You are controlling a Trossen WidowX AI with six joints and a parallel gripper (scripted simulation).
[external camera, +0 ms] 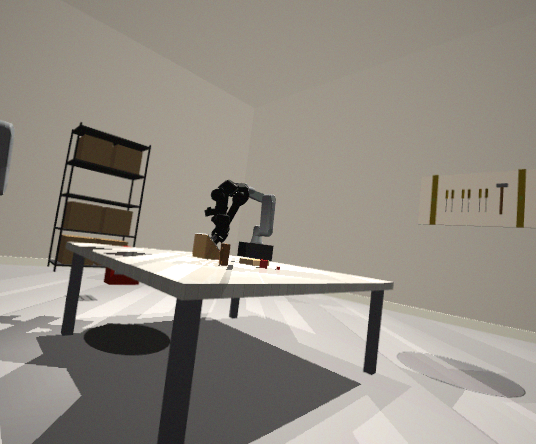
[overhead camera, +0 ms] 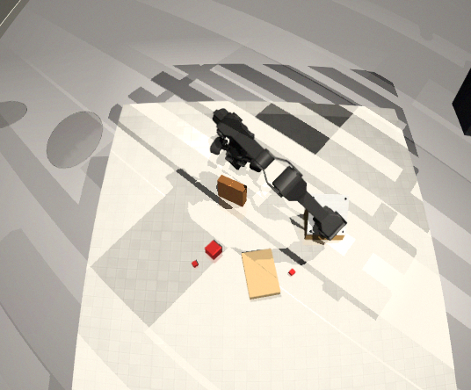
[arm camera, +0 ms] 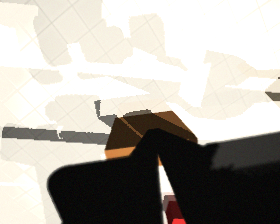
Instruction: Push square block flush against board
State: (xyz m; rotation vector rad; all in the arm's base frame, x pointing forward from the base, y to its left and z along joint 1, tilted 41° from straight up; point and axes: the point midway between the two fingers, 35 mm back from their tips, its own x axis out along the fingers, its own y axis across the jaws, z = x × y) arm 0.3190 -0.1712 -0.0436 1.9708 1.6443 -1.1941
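Now: gripper tip 80 mm above the orange square block, 40 mm to the right of it and 20 mm short of it. Also, from my gripper tip: pale cream board: 330 mm to the left, 120 mm below, 100 mm behind.
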